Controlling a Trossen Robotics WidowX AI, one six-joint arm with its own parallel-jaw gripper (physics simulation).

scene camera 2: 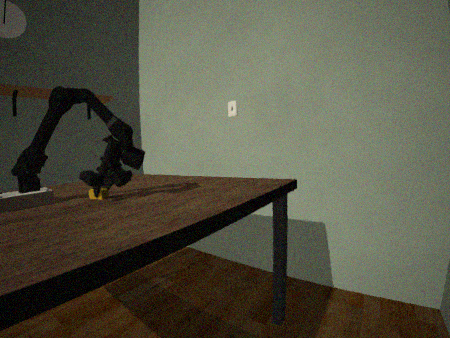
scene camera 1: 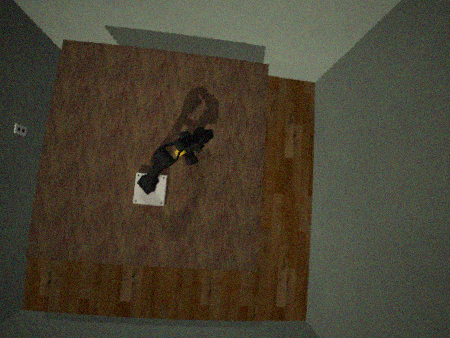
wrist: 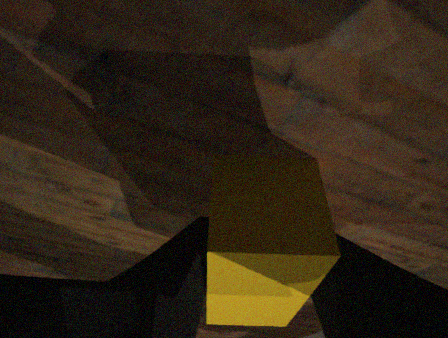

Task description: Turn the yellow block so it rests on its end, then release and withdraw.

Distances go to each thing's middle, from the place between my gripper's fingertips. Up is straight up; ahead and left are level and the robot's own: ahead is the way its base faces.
My gripper is now 10 mm below the yellow block [wrist: 271,241].
